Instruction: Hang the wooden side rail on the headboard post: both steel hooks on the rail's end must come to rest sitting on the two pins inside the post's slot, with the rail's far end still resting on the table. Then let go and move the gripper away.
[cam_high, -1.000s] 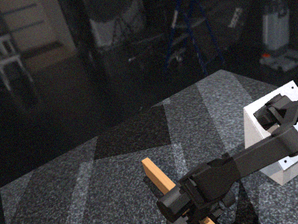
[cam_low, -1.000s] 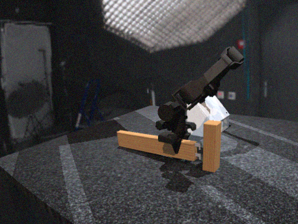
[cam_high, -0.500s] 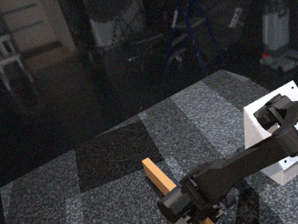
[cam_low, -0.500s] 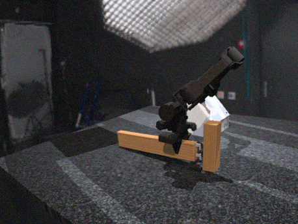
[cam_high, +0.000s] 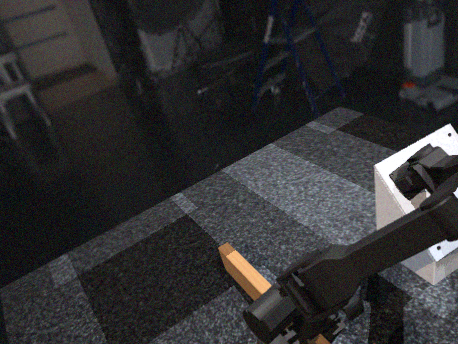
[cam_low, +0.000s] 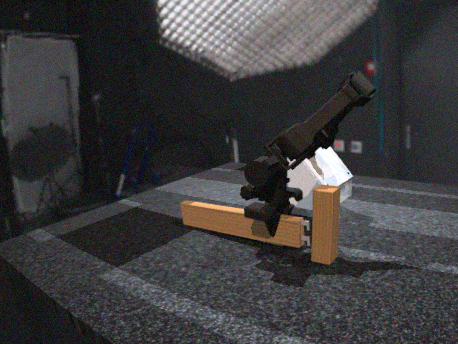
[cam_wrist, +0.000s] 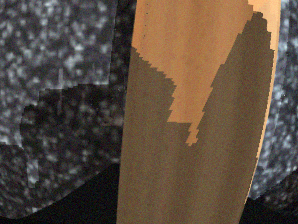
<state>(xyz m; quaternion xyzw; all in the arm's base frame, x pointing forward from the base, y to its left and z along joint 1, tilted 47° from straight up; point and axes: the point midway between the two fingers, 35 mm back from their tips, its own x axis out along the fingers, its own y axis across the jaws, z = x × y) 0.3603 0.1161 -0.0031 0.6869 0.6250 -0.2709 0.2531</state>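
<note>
The wooden headboard post is 14 cm to the left of my gripper tip and 4 cm above it.
</note>
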